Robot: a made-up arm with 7 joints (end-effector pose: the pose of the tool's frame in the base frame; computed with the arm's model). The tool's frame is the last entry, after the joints. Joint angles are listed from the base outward.
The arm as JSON. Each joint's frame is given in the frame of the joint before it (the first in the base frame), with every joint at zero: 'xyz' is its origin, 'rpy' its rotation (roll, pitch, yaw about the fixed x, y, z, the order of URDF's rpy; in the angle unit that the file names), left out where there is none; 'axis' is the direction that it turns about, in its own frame. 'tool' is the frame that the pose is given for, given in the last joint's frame.
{
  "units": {
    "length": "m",
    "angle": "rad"
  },
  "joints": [
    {
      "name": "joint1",
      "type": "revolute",
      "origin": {
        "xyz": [
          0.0,
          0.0,
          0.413
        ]
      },
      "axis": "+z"
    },
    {
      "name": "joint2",
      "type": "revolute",
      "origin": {
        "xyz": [
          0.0,
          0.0,
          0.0
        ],
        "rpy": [
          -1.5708,
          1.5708,
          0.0
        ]
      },
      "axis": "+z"
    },
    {
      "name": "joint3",
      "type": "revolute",
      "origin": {
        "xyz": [
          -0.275,
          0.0,
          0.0
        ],
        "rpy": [
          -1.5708,
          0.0,
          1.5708
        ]
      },
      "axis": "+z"
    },
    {
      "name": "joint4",
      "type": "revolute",
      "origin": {
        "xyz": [
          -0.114,
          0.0,
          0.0
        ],
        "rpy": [
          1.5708,
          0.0,
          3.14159
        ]
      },
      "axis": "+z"
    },
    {
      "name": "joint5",
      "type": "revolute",
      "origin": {
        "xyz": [
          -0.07,
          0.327,
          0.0
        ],
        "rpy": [
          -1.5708,
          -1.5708,
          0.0
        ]
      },
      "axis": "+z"
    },
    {
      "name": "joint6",
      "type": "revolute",
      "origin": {
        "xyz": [
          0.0,
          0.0,
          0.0
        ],
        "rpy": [
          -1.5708,
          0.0,
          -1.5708
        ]
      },
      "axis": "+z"
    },
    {
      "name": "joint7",
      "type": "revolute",
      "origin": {
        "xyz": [
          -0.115,
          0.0,
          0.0
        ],
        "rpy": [
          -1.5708,
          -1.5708,
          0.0
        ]
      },
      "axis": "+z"
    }
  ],
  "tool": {
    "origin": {
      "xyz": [
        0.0,
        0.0,
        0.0
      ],
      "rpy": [
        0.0,
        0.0,
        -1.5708
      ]
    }
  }
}
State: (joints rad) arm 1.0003 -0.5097 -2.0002 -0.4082 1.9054 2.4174 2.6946
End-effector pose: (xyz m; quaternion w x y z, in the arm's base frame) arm -0.1036 -0.4956 0.9065 0.9239 0.1155 0.1415 0.3361
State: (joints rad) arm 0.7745 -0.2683 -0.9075 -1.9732 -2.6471 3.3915 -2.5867
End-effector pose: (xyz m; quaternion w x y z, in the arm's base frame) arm 0.3493 -0.0290 0.6132 0.3590 -0.6888 0.4764 -0.4119
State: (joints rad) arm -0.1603 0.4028 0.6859 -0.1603 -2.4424 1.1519 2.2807
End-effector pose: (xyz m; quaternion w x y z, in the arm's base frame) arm 0.3547 -0.0306 1.0426 0.0881 -0.2575 -0.7249 0.6328
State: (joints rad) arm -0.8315 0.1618 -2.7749 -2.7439 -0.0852 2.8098 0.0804
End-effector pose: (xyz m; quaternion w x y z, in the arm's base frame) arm -0.3749 0.1751 0.4835 0.0960 -0.2292 -0.9663 -0.0666
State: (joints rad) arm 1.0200 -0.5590 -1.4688 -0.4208 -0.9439 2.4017 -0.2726
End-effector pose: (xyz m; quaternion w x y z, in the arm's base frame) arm -0.0163 -0.3361 1.0461 0.5269 0.5443 -0.3356 0.5599
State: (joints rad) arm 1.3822 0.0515 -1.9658 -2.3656 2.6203 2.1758 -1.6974
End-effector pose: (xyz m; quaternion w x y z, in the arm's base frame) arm 0.3314 -0.2585 0.4063 0.3147 -0.5581 0.3775 -0.6686
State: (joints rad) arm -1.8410 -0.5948 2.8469 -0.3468 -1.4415 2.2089 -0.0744
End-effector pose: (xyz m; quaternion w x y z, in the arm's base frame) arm 0.1355 0.5342 0.8808 0.4120 0.4428 0.3195 0.7295
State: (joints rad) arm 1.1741 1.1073 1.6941 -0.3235 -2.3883 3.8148 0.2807
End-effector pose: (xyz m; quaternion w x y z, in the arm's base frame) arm -0.0032 0.4632 0.7204 0.5386 0.0358 -0.3724 -0.7549
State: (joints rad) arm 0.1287 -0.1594 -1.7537 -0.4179 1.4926 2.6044 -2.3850
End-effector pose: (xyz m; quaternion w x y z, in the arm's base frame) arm -0.2113 -0.2071 1.0427 0.8837 0.2795 0.0895 0.3646
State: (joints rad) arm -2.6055 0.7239 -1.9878 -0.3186 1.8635 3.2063 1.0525
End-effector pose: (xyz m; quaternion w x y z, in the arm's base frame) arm -0.2854 -0.0309 0.9696 0.7471 -0.1781 -0.2289 0.5981
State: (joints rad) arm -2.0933 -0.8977 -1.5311 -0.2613 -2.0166 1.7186 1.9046
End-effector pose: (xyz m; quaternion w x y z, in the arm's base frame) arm 0.1286 0.5571 0.8771 0.3931 -0.8279 0.3006 -0.2641
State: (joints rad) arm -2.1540 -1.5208 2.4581 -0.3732 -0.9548 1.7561 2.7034
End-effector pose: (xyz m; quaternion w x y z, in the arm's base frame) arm 0.4907 0.5413 0.2846 0.0939 -0.5056 0.4723 -0.7159
